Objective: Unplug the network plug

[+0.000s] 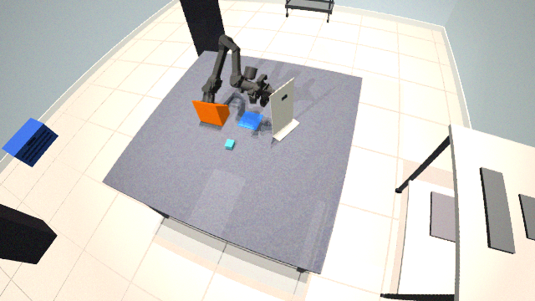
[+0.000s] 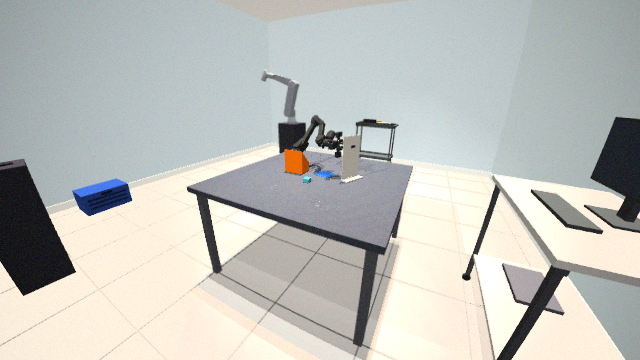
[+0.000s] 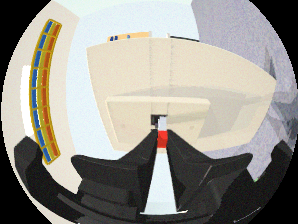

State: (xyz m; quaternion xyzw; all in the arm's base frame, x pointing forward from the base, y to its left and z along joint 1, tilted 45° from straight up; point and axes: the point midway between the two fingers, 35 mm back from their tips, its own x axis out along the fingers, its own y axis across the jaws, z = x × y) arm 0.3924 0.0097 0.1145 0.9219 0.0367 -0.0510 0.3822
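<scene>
The blue marked square is 18 cm behind my gripper tip, 3 cm to the right of it and 24 cm below it. Round my gripper tip: pale upright panel (4 cm ahead, 1 cm to the right, 9 cm below).
</scene>
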